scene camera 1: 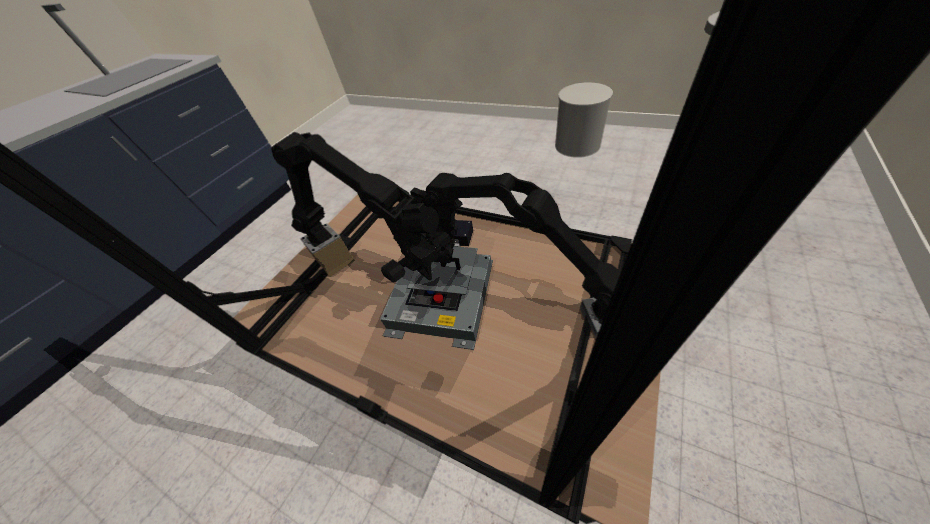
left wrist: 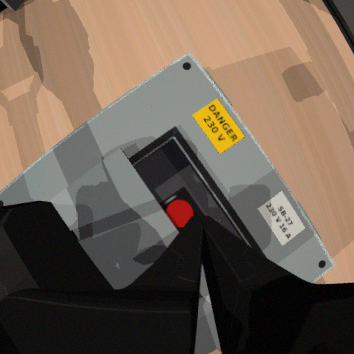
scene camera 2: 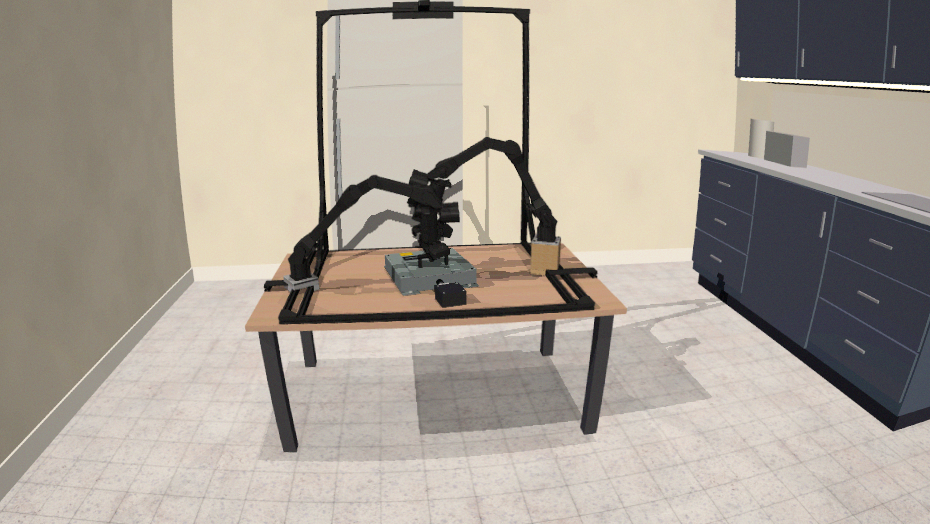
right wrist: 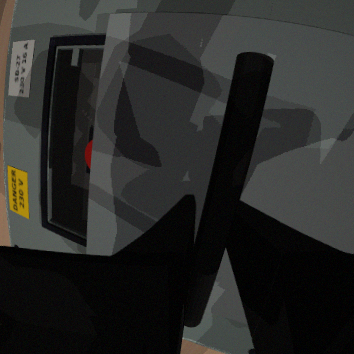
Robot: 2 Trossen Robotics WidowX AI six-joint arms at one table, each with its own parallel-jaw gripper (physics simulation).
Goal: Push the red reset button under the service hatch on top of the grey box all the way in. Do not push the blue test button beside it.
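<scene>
The grey box [scene camera 1: 426, 324] [scene camera 2: 432, 280] lies mid-table. Its grey sliding hatch cover [left wrist: 134, 192] [right wrist: 150, 95] is partly drawn back from the black-framed opening. The round red button [scene camera 1: 437, 298] [left wrist: 179, 213] shows inside; in the right wrist view the cover's edge hides part of the red button [right wrist: 89, 154]. How deep it sits is unclear. The blue button cannot be made out clearly. My left gripper [left wrist: 199, 223] is shut and empty, its tips over the opening close beside the red button in the left wrist view. My right gripper [right wrist: 206, 203] is shut on the cover's black bar handle [right wrist: 254, 100].
Both arms crowd together above the box. A small black block [scene camera 2: 450, 294] [scene camera 1: 462, 231] stands beside the box. The box carries a yellow label [scene camera 1: 446, 320] [left wrist: 219, 126] and a white label [left wrist: 282, 218] [right wrist: 21, 68]. A black frame [scene camera 2: 416, 317] borders the wooden table [scene camera 2: 364, 296].
</scene>
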